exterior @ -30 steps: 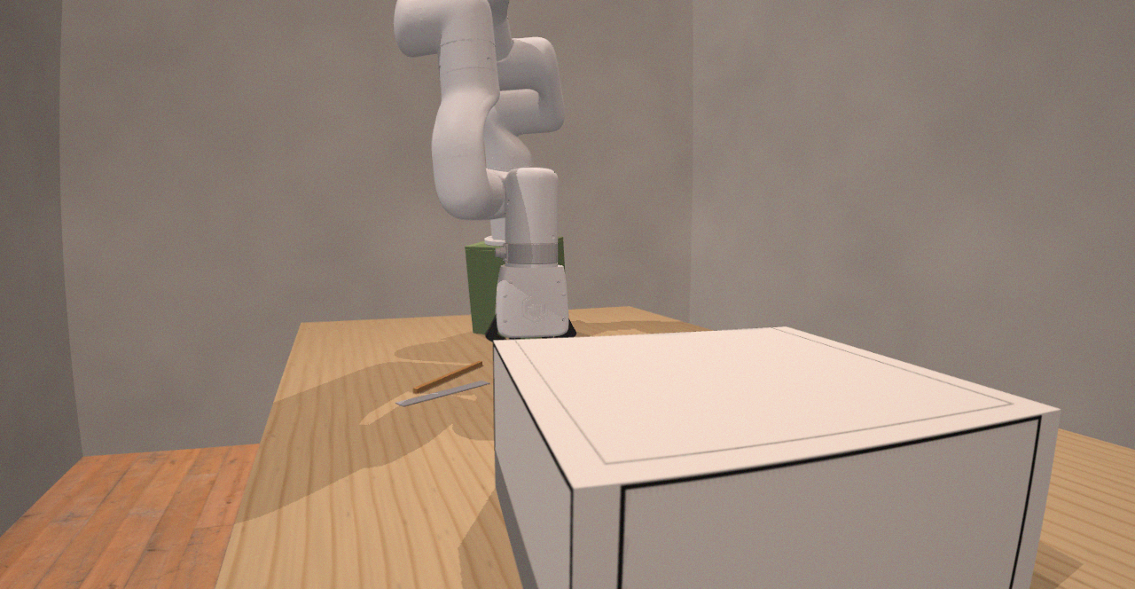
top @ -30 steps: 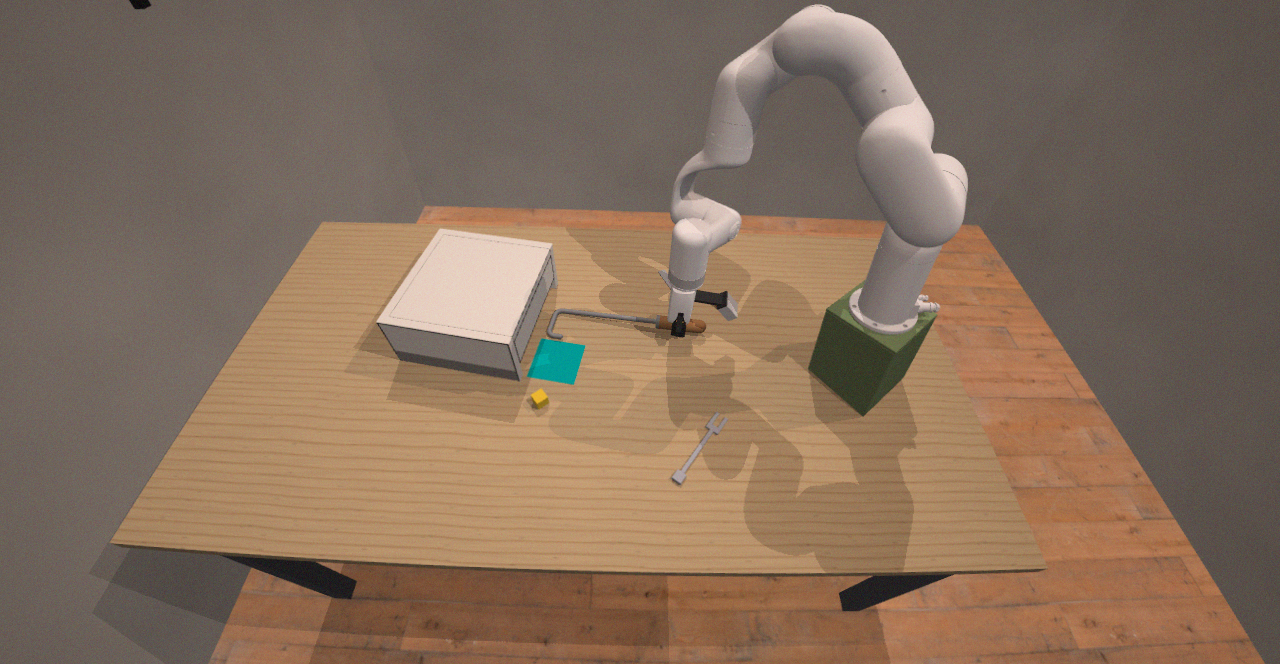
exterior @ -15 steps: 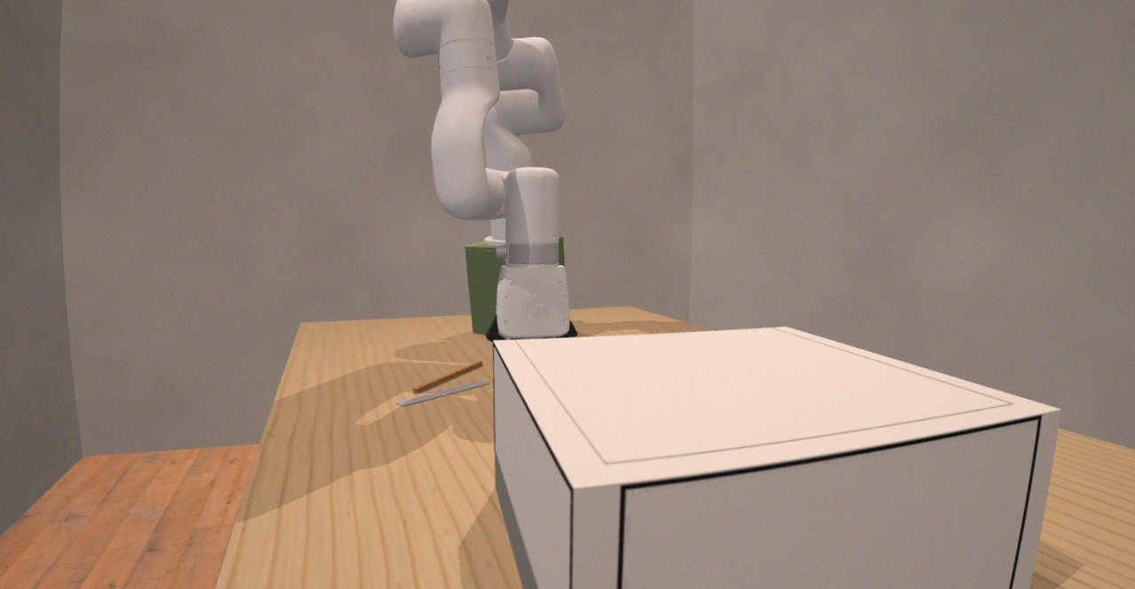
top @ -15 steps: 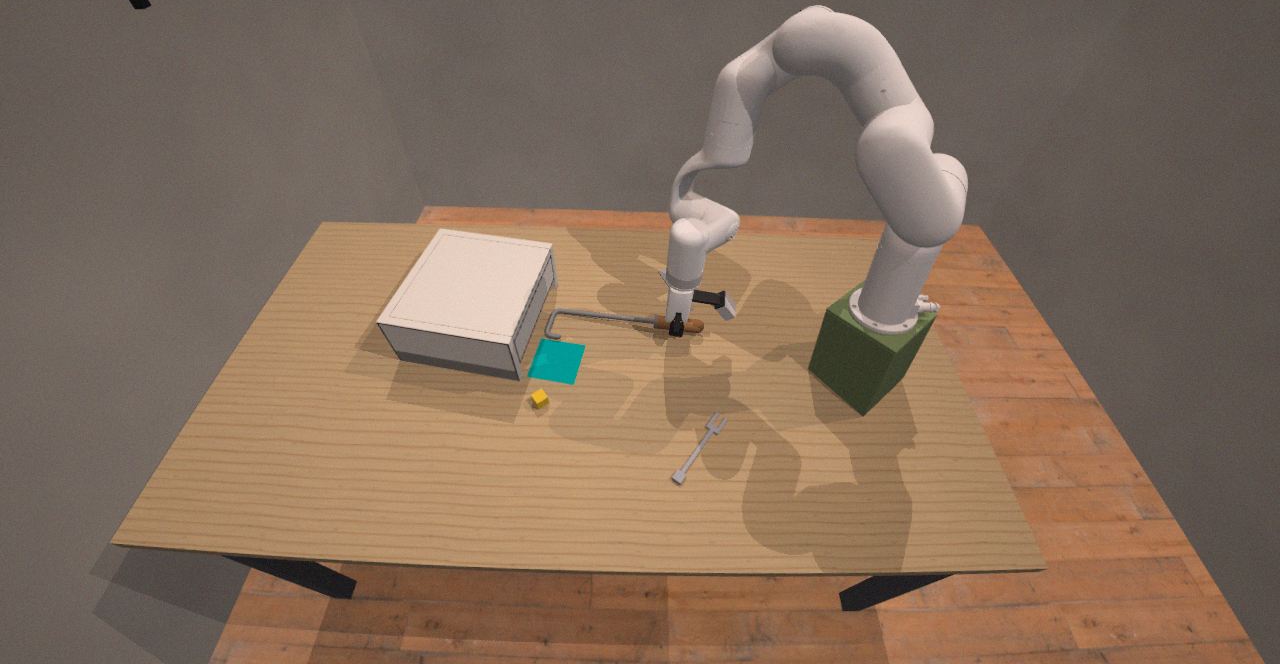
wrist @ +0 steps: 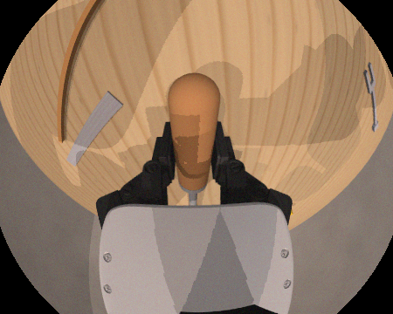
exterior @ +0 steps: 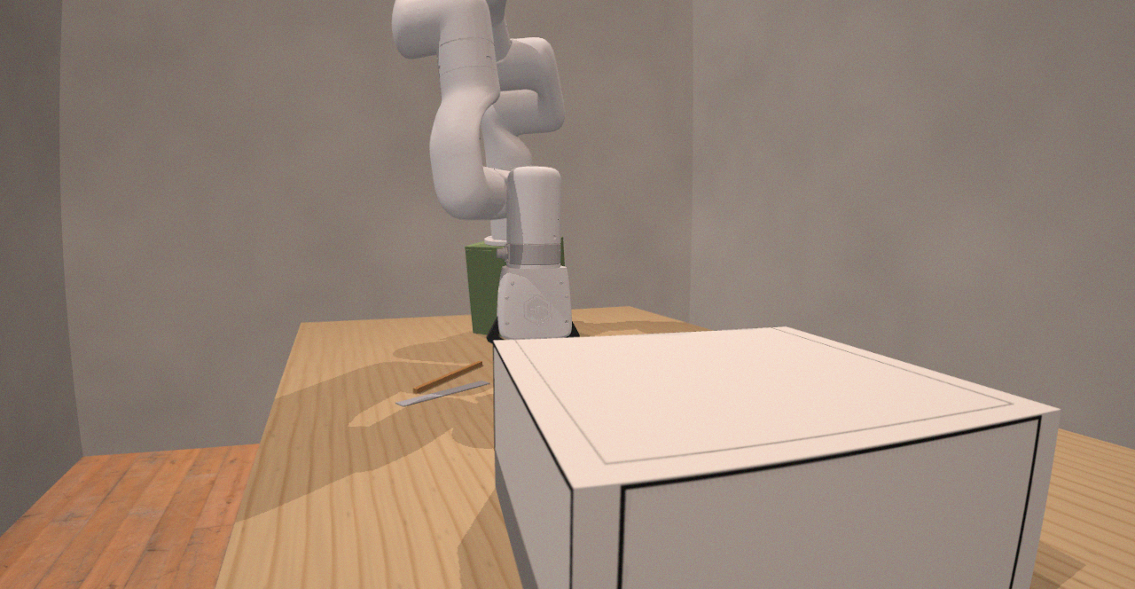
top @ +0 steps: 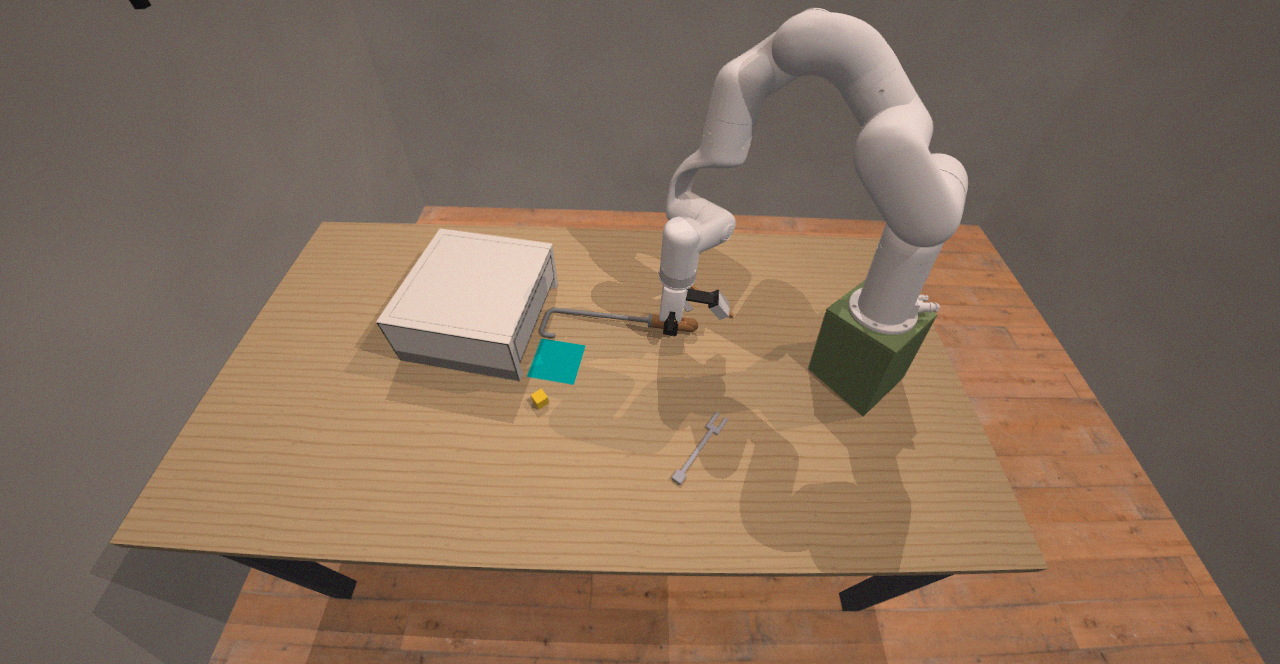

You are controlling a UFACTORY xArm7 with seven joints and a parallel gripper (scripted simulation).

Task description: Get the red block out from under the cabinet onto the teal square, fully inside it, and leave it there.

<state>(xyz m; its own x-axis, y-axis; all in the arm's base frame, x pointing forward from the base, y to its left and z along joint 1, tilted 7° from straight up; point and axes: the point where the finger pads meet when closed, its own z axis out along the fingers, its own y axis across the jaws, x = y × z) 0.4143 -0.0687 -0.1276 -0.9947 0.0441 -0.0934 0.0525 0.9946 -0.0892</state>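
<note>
My gripper is now 240 mm short of the teal square, 120 mm to the right of it and 20 mm above it. Also, from my hand: grey strip (120 mm to the right, 20 mm below); then hook tool (120 mm ahead, 30 mm to the left, 10 mm below); then thin wooden stick (110 mm to the right, 80 mm behind, 20 mm below).
</note>
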